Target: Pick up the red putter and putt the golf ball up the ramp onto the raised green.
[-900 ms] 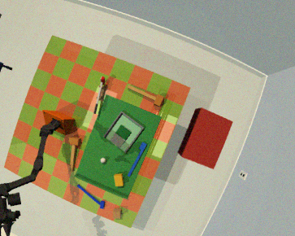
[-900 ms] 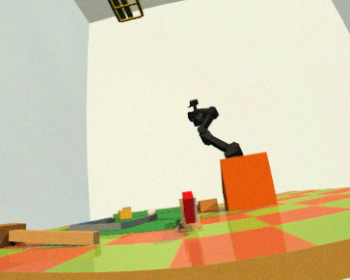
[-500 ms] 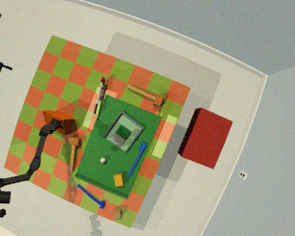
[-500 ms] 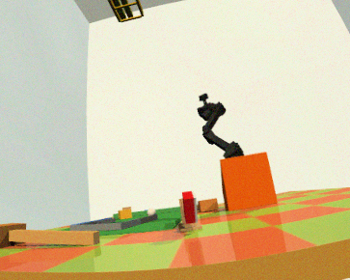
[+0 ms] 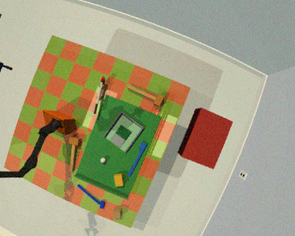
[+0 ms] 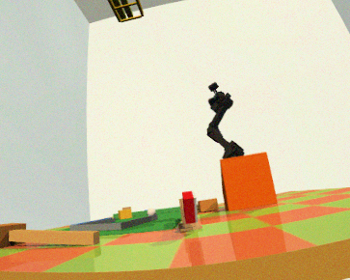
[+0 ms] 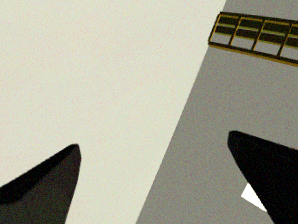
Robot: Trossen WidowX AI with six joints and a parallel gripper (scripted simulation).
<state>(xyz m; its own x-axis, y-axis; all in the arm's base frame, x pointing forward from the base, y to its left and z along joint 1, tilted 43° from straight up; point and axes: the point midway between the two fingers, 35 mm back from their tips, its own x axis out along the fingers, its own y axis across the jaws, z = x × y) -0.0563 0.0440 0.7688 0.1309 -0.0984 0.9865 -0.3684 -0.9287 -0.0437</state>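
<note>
Right now my gripper tip is 84 cm to the right of the red putter, 71 cm above it and 23 cm short of it. Also, from my gripper tip: green course (77 cm below, 52 cm ahead, 50 cm to the left); yellow block (74 cm below, 64 cm ahead, 27 cm to the left); white golf ball (74 cm below, 46 cm ahead, 37 cm to the left).
</note>
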